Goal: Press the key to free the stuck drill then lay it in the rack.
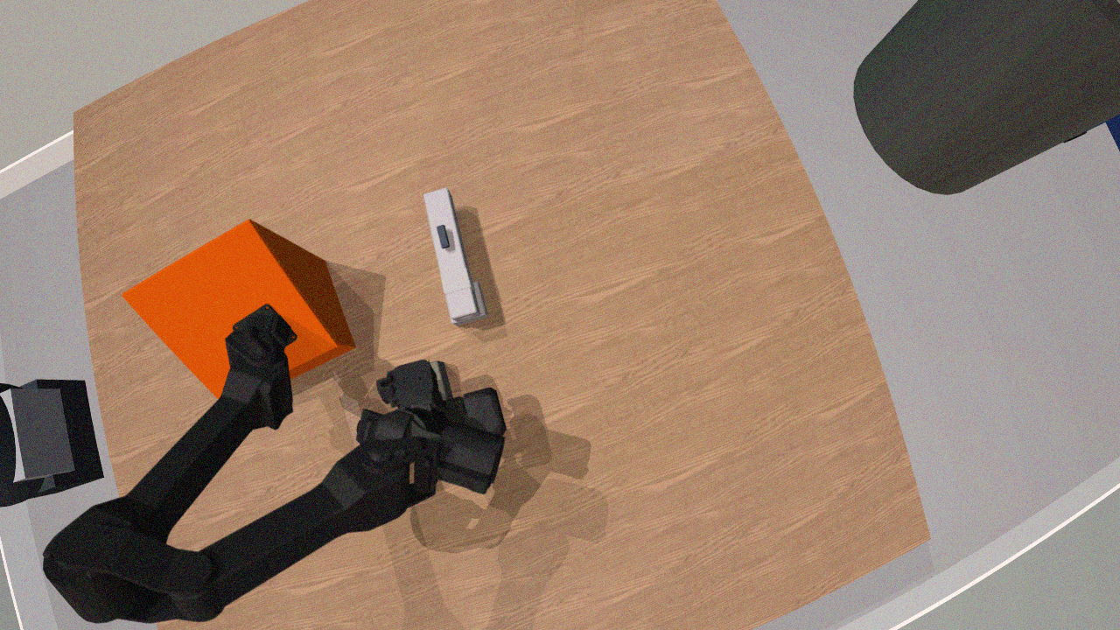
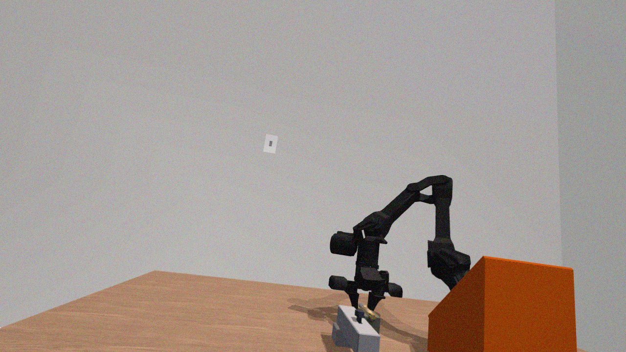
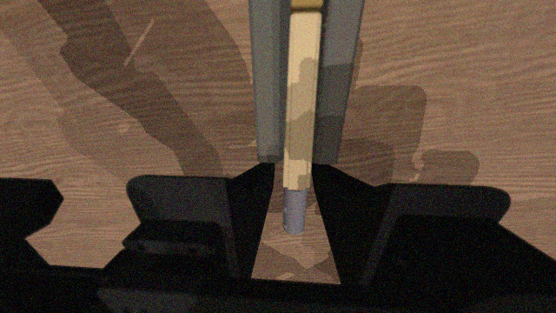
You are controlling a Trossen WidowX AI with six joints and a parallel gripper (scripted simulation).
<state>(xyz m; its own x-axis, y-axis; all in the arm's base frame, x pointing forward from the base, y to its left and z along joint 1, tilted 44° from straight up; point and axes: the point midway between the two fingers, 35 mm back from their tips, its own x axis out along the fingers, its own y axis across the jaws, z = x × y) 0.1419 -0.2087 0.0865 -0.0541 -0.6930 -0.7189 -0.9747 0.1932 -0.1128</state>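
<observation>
My gripper tip is now 40 mm to the right of the drill, 30 mm below it and 10 mm short of it. The rest, counted from my gripper tip: dark rack: 50 mm to the left, 10 mm ahead, 10 mm above; dark key: 220 mm to the left, 120 mm ahead, 40 mm above; grey block: 200 mm to the left, 120 mm ahead, 30 mm above.
</observation>
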